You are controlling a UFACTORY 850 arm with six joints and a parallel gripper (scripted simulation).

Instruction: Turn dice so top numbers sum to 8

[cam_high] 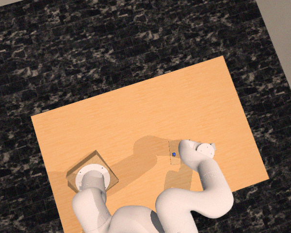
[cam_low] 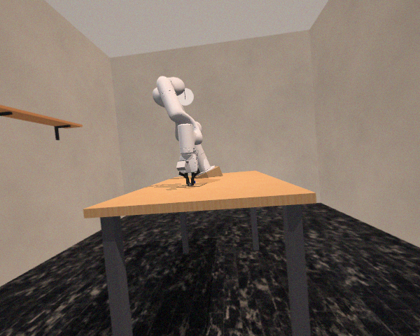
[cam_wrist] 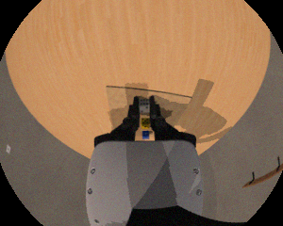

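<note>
My hand is 10 mm above the white die. Also, from my hand: tan mat (50 mm behind, 20 mm below, 10 mm to the right); then blue die (100 mm behind, 10 mm to the right, 10 mm below); then yellow die (50 mm behind, 10 mm to the right, 10 mm below).
</note>
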